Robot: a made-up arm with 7 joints.
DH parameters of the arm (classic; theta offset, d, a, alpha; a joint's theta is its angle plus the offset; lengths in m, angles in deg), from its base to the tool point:
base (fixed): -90 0.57 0.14 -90
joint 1: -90 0.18 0.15 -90
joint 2: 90 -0.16 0.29 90
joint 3: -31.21 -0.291 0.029 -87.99
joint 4: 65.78 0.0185 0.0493 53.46
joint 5: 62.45 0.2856 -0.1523 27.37
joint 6: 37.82 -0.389 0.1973 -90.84
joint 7: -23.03 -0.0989 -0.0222 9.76
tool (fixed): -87.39 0.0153 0 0
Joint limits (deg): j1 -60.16..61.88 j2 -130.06..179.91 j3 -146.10..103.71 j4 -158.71..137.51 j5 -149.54..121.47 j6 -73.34..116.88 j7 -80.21..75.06
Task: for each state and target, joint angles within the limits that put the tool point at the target. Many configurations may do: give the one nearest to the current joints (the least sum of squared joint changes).
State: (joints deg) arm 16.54 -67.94 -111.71 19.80 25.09 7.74 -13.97
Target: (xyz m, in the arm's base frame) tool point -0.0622 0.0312 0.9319
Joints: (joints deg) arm -0.97 -58.34 -112.49 26.21 27.38 8.05 -12.97
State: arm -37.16 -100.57 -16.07 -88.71 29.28 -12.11 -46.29
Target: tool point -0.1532 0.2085 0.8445
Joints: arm -41.04 -103.15 -14.28 -80.19 38.39 -6.81 -45.51
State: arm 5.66 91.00 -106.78 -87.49 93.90 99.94 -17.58
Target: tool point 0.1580 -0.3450 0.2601
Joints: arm -9.33 63.93 -138.62 -107.24 63.91 94.17 -20.54
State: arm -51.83 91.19 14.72 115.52 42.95 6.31 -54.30
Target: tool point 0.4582 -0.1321 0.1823
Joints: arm -40.06 95.73 10.44 109.54 43.00 -4.47 -53.47
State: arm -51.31 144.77 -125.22 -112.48 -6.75 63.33 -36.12
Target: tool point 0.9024 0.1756 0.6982
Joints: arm -41.72 144.94 -120.95 -110.67 -2.57 72.41 -37.96
